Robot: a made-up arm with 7 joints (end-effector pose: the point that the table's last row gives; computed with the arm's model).
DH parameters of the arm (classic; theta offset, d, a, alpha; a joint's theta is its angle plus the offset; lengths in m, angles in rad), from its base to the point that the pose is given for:
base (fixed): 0 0 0.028 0
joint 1: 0 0.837 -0.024 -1.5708
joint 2: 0 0.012 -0.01 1.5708
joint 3: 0 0.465 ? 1.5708
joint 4: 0 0.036 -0.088 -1.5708
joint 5: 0 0.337 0.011 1.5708
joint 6: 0 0 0.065 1.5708
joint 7: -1.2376 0 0.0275 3.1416
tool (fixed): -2.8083 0.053 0 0
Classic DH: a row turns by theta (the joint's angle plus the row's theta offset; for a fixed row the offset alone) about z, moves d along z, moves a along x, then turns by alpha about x.
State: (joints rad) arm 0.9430 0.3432 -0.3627 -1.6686 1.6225 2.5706 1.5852
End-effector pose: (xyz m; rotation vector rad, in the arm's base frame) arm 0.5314 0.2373 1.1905 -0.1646 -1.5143 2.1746
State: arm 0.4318 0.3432 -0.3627 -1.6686 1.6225 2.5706 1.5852
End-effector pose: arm 0.5832 -0.0393 1.1905 -0.4936 -1.2959 1.7637
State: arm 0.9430 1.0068 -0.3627 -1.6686 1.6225 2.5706 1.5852
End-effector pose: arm 0.5955 0.3257 0.8002 0.0833 -0.7043 2.3918
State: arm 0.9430 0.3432 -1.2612 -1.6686 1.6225 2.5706 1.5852
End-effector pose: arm 0.4831 -0.1462 1.3115 -0.9681 -1.0635 1.6112
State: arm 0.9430 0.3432 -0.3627 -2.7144 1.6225 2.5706 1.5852
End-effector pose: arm 0.3568 0.0803 0.9324 0.4242 -0.3803 2.0964
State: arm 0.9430 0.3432 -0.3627 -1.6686 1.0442 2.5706 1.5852
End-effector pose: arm 0.5420 0.2605 1.2380 -0.4722 -1.1966 2.7545
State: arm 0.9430 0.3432 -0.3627 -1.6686 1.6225 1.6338 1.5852
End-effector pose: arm 0.5708 0.3155 1.1536 -0.9429 1.8371 -2.2752
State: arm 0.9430 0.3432 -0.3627 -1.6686 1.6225 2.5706 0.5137
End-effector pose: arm 0.5352 0.2473 1.2164 0.9353 1.2456 -2.2562
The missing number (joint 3, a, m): 0.101
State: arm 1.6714 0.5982 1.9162 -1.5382 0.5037 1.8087 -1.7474
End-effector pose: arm -0.4541 0.1793 1.4043 -0.3969 -1.4633 -2.2274
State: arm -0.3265 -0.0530 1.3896 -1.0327 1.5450 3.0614 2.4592
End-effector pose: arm 0.2111 0.2605 1.5126 0.4323 -2.3084 1.1240
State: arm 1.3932 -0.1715 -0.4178 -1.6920 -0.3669 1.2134 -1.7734
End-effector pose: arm 0.2944 0.2765 1.4317 -0.4131 0.1946 1.1034
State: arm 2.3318 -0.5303 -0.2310 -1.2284 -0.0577 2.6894 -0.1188
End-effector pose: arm 0.1549 -0.0283 1.6286 1.9394 0.4436 0.3360
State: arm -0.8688 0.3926 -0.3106 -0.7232 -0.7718 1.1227 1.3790
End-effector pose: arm 0.2996 -0.5182 1.5167 0.5354 0.7481 1.7027
